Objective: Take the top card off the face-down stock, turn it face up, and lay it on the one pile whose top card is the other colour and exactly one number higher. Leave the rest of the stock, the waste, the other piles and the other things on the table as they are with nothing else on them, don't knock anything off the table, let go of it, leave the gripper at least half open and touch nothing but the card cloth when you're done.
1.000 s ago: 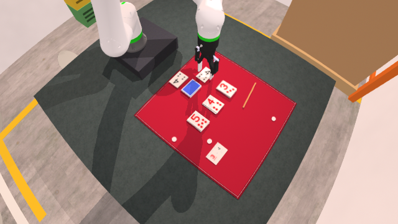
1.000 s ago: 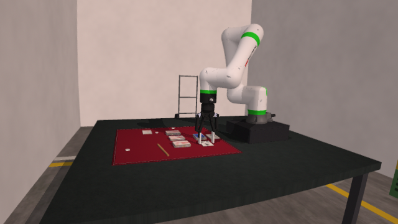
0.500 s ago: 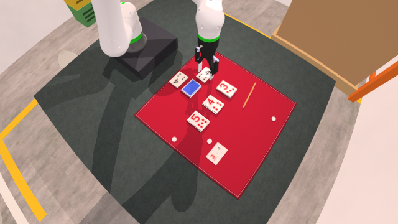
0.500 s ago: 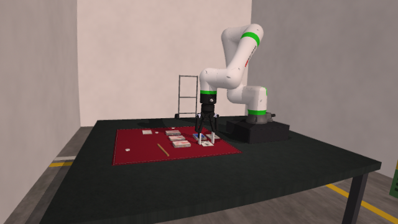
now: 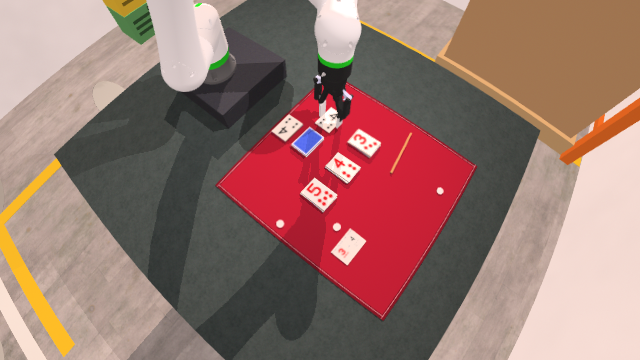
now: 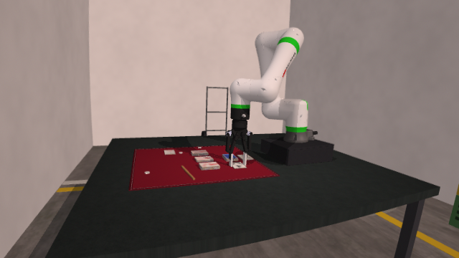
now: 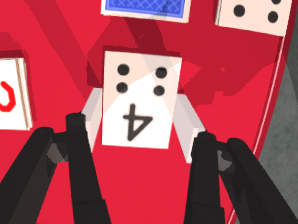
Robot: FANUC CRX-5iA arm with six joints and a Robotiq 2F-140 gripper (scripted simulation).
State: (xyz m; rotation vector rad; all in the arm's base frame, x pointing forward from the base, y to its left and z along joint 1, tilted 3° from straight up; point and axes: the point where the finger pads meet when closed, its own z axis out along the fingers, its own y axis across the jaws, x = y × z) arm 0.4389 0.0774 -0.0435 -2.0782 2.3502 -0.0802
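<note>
Right now my hand is 250 mm to the left of the red 5 card, 120 mm short of it and 20 mm above it. Also, from my hand: red card cloth (170 mm ahead, 140 mm to the right, 40 mm below); then red 4 card (140 mm to the right, 130 mm ahead, 20 mm below); then wooden stick (260 mm ahead, 30 mm below, 20 mm to the left).
</note>
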